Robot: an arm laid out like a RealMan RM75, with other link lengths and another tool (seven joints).
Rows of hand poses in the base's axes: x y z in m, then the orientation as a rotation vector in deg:
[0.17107, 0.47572, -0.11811, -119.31, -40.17, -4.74]
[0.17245, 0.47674, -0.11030, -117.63, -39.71, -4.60]
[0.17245, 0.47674, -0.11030, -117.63, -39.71, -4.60]
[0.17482, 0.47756, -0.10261, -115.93, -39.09, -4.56]
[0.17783, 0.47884, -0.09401, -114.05, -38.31, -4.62]
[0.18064, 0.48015, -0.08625, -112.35, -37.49, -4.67]
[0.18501, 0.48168, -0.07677, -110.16, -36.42, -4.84]
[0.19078, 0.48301, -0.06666, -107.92, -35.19, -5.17]
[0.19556, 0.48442, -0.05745, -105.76, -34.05, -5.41]
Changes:
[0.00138, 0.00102, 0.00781, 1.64, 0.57, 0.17]
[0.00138, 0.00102, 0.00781, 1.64, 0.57, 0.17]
[0.00375, 0.00184, 0.01550, 3.36, 1.14, 0.19]
[0.00676, 0.00312, 0.02410, 5.30, 1.75, 0.11]
[0.00957, 0.00443, 0.03186, 7.08, 2.35, -0.04]
[0.01394, 0.00596, 0.04134, 9.39, 3.05, -0.28]
[0.01971, 0.00729, 0.05145, 11.82, 3.71, -0.70]
[0.02449, 0.00870, 0.06066, 14.14, 4.38, -1.04]

